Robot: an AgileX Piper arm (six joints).
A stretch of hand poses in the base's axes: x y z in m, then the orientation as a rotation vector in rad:
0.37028, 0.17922, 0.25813, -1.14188, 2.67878, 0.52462
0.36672, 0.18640, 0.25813, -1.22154, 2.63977, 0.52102
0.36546, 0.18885, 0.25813, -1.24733, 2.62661, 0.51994
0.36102, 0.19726, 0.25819, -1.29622, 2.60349, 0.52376
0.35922, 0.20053, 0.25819, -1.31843, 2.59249, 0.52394
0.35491, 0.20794, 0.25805, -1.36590, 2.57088, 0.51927
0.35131, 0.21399, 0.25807, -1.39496, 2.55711, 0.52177
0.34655, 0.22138, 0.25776, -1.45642, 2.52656, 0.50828
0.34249, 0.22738, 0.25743, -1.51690, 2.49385, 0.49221
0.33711, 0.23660, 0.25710, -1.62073, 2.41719, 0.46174
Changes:
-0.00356, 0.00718, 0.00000, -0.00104, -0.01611, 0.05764
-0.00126, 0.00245, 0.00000, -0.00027, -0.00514, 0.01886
-0.00444, 0.00841, 0.00006, 0.00142, -0.00511, 0.03617
-0.00180, 0.00327, 0.00000, -0.00006, -0.00312, 0.01641
-0.00431, 0.00741, -0.00014, -0.00393, -0.00687, 0.03440
-0.00360, 0.00605, 0.00002, 0.00038, -0.00182, 0.02169
-0.00476, 0.00739, -0.00031, -0.00842, -0.01257, 0.04458
-0.00406, 0.00600, -0.00033, -0.00908, -0.01431, 0.04439
-0.00538, 0.00922, -0.00033, -0.00855, -0.03750, 0.08133

